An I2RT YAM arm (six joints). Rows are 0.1 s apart.
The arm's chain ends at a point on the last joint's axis. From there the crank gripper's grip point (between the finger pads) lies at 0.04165 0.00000 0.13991 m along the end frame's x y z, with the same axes.
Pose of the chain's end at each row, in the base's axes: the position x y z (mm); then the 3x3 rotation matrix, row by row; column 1 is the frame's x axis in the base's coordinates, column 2 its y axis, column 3 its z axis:
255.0, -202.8, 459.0; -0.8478, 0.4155, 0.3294; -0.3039, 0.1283, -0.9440; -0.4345, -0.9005, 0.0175
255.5, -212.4, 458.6; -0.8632, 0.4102, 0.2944; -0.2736, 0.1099, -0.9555; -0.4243, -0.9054, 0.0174
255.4, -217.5, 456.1; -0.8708, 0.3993, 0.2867; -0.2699, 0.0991, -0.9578; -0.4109, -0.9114, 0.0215
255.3, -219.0, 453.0; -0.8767, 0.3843, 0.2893; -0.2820, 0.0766, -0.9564; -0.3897, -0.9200, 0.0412
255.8, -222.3, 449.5; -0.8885, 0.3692, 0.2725; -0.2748, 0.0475, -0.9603; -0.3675, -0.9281, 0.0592
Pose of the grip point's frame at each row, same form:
265.8, -347.5, 443.4; -0.8478, 0.4155, 0.3294; -0.3039, 0.1283, -0.9440; -0.4345, -0.9005, 0.0175
260.7, -357.5, 443.4; -0.8632, 0.4102, 0.2944; -0.2736, 0.1099, -0.9555; -0.4243, -0.9054, 0.0174
259.2, -362.7, 442.0; -0.8708, 0.3993, 0.2867; -0.2699, 0.0991, -0.9578; -0.4109, -0.9114, 0.0215
259.3, -364.6, 442.5; -0.8767, 0.3843, 0.2893; -0.2820, 0.0766, -0.9564; -0.3897, -0.9200, 0.0412
256.9, -368.1, 442.5; -0.8885, 0.3692, 0.2725; -0.2748, 0.0475, -0.9603; -0.3675, -0.9281, 0.0592

